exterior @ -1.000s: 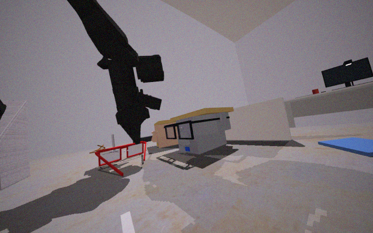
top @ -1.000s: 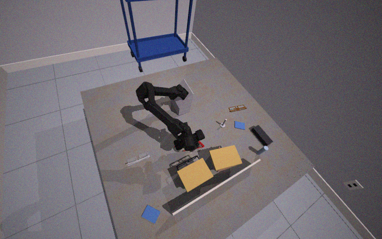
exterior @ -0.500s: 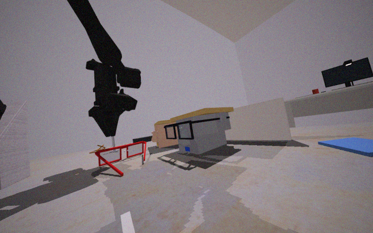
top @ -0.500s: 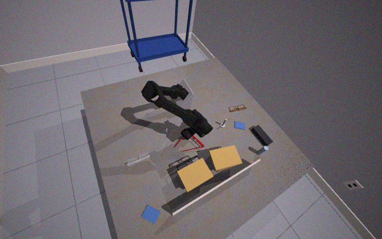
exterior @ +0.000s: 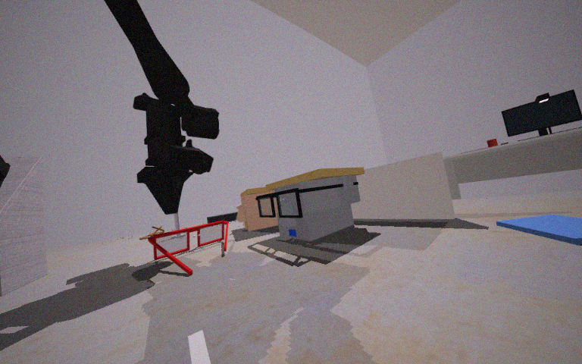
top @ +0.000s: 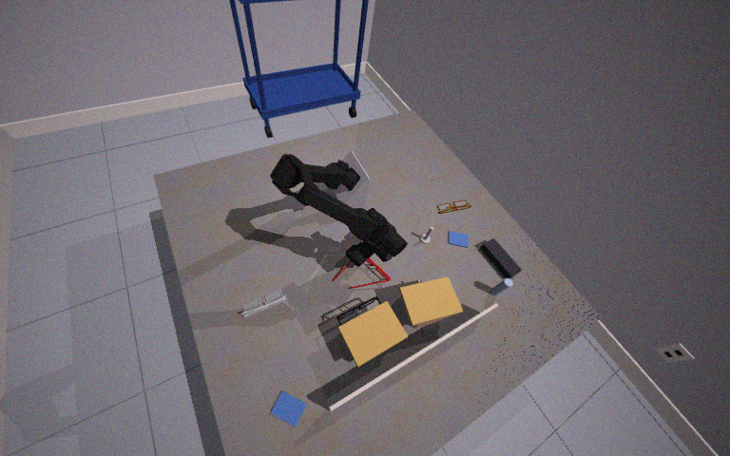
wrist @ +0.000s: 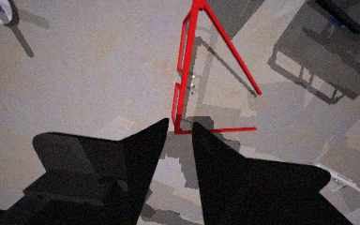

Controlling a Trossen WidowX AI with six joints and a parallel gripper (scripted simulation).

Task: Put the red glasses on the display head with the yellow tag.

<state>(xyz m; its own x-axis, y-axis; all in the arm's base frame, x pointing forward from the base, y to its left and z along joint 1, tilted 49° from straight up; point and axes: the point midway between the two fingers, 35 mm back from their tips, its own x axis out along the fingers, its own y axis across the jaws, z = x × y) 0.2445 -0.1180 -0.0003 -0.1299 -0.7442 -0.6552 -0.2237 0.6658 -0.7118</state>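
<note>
Right now my gripper tip is 27 cm to the right of the white post, 5 cm above it and 3 cm short of it. Round my gripper tip: white panel (35 cm ahead, 4 cm to the right, 2 cm below); grey head (21 cm ahead, 14 cm to the right, 2 cm below); tan head (22 cm ahead, 8 cm to the left, 2 cm below).
</note>
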